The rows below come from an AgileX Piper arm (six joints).
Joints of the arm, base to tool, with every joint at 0 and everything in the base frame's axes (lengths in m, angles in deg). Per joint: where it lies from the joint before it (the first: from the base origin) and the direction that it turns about. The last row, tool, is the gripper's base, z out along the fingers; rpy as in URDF.
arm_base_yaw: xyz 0 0 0.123 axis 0 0 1
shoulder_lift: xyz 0 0 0 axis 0 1 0
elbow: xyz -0.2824 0 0.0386 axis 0 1 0
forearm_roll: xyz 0.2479 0 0.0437 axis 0.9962 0 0.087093
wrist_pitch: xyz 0 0 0 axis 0 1 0
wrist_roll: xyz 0.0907 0 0.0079 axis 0.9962 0 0.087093
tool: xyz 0 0 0 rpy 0 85.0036 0
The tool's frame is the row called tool.
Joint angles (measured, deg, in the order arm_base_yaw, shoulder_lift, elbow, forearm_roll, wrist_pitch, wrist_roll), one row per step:
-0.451, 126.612, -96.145, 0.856, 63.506, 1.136
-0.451, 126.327, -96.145, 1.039, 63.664, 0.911
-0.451, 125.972, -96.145, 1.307, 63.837, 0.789
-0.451, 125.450, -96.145, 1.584, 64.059, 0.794
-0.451, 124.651, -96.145, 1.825, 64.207, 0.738
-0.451, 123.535, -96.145, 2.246, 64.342, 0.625
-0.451, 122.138, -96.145, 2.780, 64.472, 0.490
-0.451, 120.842, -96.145, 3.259, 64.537, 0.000
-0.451, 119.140, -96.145, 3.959, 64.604, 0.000
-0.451, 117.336, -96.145, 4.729, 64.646, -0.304
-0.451, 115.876, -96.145, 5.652, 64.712, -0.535
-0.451, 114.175, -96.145, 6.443, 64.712, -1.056
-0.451, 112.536, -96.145, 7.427, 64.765, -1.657
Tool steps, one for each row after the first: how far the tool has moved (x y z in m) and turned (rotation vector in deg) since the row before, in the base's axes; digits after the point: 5 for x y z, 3 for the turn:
-0.00037, 0.00027, 0.00217, 0.161, -0.132, 0.149
-0.00044, 0.00039, 0.00270, 0.240, -0.186, 0.012
-0.00063, 0.00040, 0.00397, 0.252, -0.302, -0.115
-0.00074, 0.00035, 0.00607, 0.215, -0.654, -0.038
-0.00105, 0.00061, 0.00847, 0.376, -0.988, -0.047
-0.00149, 0.00078, 0.01057, 0.479, -1.276, -0.058
-0.00152, 0.00070, 0.00978, 0.396, -1.258, 0.324
-0.00230, 0.00102, 0.01280, 0.651, -1.640, -0.222
-0.00280, 0.00113, 0.01351, 0.679, -1.788, 0.077
-0.00261, 0.00135, 0.01091, 0.840, -1.420, -0.014
-0.00328, 0.00116, 0.01262, 0.650, -1.756, 0.318
-0.00359, 0.00144, 0.01210, 0.814, -1.658, 0.380

